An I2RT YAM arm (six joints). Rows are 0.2 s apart.
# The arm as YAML. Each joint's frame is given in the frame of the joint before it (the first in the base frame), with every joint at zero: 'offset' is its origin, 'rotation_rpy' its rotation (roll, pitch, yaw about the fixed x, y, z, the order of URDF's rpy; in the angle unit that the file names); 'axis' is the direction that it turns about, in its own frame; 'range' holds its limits. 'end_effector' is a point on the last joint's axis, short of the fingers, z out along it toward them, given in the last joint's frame.
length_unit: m
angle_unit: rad
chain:
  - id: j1
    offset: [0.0, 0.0, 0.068]
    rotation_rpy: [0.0, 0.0, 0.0]
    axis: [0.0, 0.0, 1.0]
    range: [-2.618, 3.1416]
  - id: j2
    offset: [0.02, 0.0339, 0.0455]
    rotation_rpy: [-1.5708, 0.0, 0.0]
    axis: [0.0, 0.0, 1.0]
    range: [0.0, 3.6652]
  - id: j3
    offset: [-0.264, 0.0, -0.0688]
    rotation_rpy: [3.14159, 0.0, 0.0]
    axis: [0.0, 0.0, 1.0]
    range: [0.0, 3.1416]
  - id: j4
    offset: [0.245, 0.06, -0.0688]
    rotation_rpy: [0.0, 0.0, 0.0]
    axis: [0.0, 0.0, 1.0]
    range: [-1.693, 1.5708]
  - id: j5
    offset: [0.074, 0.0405, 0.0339]
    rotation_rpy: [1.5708, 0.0, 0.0]
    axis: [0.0, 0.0, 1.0]
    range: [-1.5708, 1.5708]
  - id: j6
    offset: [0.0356, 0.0, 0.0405]
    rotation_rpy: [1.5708, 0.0, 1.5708]
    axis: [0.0, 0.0, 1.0]
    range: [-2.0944, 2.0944]
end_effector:
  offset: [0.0, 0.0, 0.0]
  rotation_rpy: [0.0, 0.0, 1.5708]
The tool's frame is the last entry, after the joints.
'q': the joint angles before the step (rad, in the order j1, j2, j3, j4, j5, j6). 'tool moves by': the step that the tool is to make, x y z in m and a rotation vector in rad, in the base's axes. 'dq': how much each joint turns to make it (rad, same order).
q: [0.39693, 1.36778, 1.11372, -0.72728, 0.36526, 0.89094]
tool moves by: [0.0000, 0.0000, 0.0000, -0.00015, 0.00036, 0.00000]
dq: [0.00000, 0.00013, 0.00020, -0.00045, 0.00000, 0.00000]
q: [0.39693, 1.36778, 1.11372, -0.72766, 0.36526, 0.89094]
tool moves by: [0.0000, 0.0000, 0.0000, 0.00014, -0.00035, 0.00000]
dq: [0.00000, -0.00013, -0.00019, 0.00044, 0.00001, 0.00000]
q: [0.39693, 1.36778, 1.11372, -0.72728, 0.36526, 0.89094]
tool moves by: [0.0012, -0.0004, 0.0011, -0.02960, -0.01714, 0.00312]
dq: [0.00015, 0.00000, 0.00014, 0.01277, 0.02641, -0.02314]
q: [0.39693, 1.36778, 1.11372, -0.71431, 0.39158, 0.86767]
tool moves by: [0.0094, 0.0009, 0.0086, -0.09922, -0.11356, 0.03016]
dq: [0.00019, 0.00032, 0.00015, 0.11643, 0.08864, -0.11771]
